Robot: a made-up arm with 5 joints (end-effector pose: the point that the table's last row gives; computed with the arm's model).
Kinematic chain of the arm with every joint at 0, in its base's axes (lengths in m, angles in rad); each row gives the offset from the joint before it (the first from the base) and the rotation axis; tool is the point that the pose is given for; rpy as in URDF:
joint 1: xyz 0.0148 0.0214 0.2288 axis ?
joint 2: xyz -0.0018 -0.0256 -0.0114 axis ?
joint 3: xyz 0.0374 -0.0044 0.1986 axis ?
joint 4: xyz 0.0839 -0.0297 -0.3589 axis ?
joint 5: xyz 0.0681 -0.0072 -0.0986 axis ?
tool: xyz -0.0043 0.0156 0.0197 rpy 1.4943 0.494 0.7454
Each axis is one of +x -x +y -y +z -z.
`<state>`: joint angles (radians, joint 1 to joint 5).
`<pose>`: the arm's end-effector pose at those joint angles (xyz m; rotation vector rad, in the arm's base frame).
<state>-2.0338 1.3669 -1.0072 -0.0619 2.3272</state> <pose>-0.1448 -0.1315 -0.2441 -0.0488 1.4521 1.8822</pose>
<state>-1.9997 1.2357 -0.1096 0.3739 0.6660</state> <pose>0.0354 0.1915 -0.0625 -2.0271 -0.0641 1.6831</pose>
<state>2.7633 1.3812 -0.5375 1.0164 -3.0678</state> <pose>0.1458 0.0584 -0.1289 0.4326 -0.8432 0.7418</pose>
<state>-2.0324 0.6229 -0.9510 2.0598 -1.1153</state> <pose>-0.1552 -0.1769 0.0053 3.0330 -0.0059 0.5060</pose>
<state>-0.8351 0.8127 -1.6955 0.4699 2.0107</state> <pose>0.3707 -0.4756 0.1252 1.4926 -1.6866 -1.5137</pose>
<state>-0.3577 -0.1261 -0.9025 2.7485 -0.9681</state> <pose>0.2510 -0.1326 0.2653 -1.9895 -2.2396 -0.2074</pose>
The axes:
joint 1: +z
joint 2: +y
joint 3: +y
joint 4: +y
joint 5: -z

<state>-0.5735 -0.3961 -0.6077 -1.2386 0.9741</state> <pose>0.2513 -0.1963 0.4037 0.7959 -1.6727 0.8875</pose>
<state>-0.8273 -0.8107 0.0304 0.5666 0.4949</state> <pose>0.1660 -0.2186 0.1234 1.4687 -0.2008 -0.6928</pose>
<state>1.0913 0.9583 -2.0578 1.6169 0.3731</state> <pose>0.3190 0.4963 0.1097 0.5810 1.6226 0.3796</pose>
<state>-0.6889 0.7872 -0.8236 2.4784 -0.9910</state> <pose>0.1075 -0.1352 0.0019 -1.8625 -1.3833 -0.0340</pose>
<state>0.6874 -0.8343 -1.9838 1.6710 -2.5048</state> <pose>0.0732 -0.0367 0.7698 -1.8824 0.6888 1.6559</pose>
